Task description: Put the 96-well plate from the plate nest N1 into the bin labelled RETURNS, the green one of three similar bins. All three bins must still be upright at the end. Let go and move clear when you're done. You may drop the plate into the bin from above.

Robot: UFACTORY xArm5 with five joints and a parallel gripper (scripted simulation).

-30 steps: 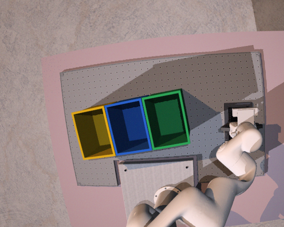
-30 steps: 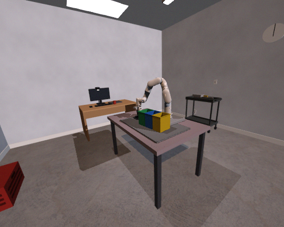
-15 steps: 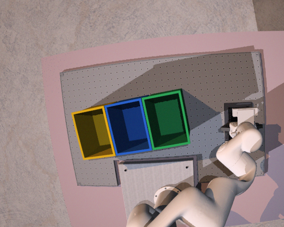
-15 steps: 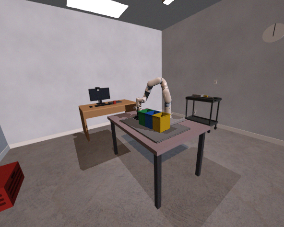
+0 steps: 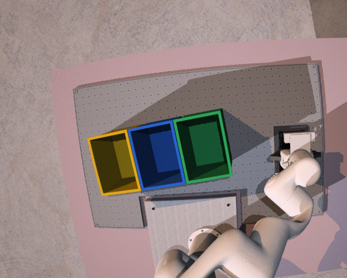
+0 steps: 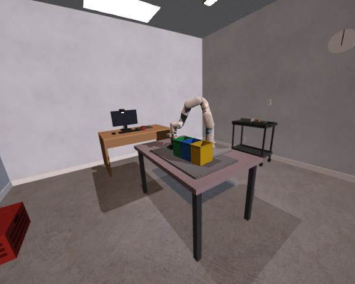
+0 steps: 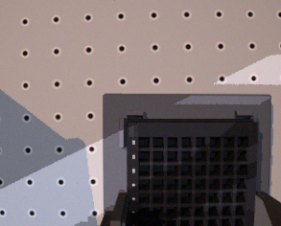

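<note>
The black 96-well plate is 1 cm below my hand. The rest, counted from my hand: blue bin: 39 cm to the left, 12 cm ahead, 6 cm above; plate nest: 2 cm below; green bin: 26 cm to the left, 11 cm ahead, 6 cm above.
</note>
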